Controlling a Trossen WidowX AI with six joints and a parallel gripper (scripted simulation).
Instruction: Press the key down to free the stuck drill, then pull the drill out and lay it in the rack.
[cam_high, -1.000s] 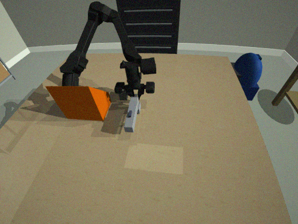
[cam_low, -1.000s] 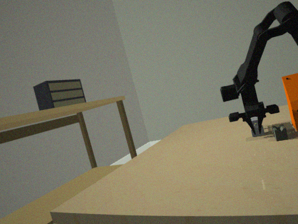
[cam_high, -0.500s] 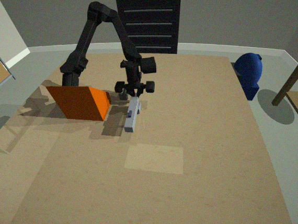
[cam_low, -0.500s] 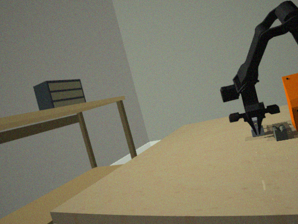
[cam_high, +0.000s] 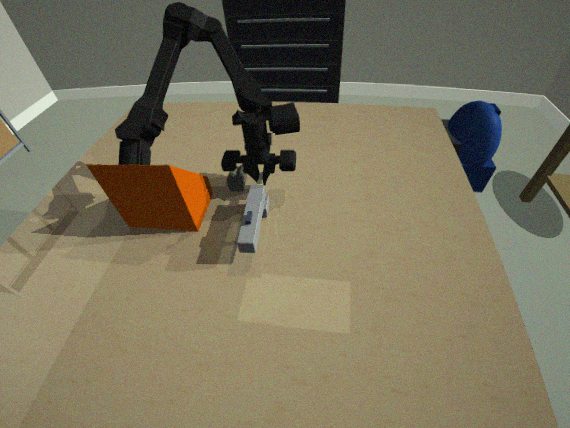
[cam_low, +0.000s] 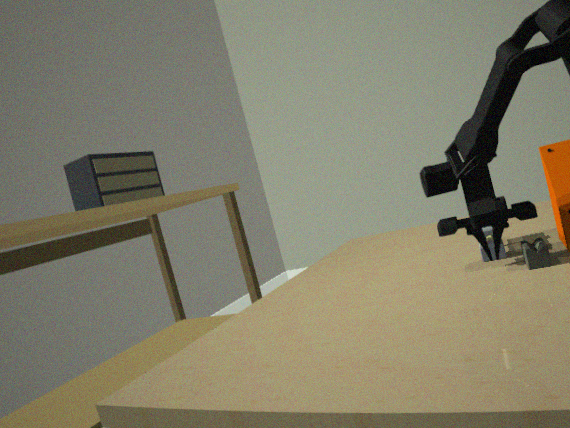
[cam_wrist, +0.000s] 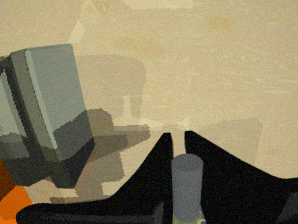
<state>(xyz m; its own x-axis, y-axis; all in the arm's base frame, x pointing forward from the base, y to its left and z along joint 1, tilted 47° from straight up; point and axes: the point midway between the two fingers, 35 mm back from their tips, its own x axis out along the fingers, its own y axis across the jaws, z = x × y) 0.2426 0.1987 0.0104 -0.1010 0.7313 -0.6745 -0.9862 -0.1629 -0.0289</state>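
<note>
Now: the drill 5 cm to the right of my gripper tip, 3 cm above it and 1 cm ahead of it. Round my gripper tip: dark blue key (17 cm to the right, 4 cm above, 2 cm ahead); then rack (8 cm behind, 1 cm to the left); then long light grey block (14 cm to the right, 3 cm above, 2 cm ahead).
</note>
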